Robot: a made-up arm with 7 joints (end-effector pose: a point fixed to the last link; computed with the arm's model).
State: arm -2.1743 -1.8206 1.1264 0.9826 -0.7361 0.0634 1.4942
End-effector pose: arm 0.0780 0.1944 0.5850 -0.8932 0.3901 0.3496
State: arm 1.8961 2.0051 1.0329 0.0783 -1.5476 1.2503 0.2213
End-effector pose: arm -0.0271 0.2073 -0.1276 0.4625 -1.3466 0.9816
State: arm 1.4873 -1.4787 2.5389 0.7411 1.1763 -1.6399 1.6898
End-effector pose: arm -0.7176 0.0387 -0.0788 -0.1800 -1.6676 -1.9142
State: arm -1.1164 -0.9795 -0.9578 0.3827 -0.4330 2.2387 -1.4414
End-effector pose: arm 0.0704 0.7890 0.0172 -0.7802 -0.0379 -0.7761
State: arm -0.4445 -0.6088 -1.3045 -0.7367 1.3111 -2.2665 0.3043
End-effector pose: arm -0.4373 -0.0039 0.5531 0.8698 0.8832 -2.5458
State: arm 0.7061 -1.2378 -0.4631 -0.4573 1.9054 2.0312 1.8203
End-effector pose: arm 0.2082 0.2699 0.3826 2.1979 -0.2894 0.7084
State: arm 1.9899 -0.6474 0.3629 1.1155 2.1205 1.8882 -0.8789
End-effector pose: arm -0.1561 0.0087 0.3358 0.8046 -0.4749 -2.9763
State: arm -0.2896 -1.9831 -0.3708 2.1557 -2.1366 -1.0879 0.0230
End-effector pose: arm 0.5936 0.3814 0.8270 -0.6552 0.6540 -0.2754
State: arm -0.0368 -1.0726 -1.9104 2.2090 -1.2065 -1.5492 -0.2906
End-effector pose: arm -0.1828 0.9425 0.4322 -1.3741 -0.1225 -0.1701
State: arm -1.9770 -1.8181 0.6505 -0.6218 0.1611 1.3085 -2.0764
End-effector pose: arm -0.3025 0.3771 0.4687 0.1160 0.6784 0.8777
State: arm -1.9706 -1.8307 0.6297 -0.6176 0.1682 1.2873 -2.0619
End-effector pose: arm -0.2971 0.3781 0.4648 0.0914 0.6671 0.8906
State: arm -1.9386 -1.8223 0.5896 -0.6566 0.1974 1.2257 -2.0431
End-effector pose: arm -0.2695 0.3773 0.4661 0.0455 0.7050 0.9273
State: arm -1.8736 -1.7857 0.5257 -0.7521 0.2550 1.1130 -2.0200
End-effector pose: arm -0.2120 0.3749 0.4710 -0.0128 0.8185 1.0013
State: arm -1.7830 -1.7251 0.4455 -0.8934 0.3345 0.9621 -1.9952
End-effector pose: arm -0.1306 0.3727 0.4684 -0.0459 1.0083 1.1155
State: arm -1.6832 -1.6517 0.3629 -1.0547 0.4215 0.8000 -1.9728
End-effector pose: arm -0.0458 0.3719 0.4453 -0.0144 1.2421 1.2532
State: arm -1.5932 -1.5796 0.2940 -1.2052 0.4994 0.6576 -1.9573
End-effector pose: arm 0.0176 0.3715 0.4046 0.0844 1.4631 1.3820
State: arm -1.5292 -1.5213 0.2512 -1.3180 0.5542 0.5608 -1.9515
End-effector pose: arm 0.0498 0.3707 0.3667 0.2029 1.6193 1.4713
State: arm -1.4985 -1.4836 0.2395 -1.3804 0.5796 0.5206 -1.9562
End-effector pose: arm 0.0602 0.3693 0.3487 0.2819 1.6937 1.5118
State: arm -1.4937 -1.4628 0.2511 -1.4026 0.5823 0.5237 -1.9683
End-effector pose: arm 0.0609 0.3672 0.3491 0.3085 1.7091 1.5163
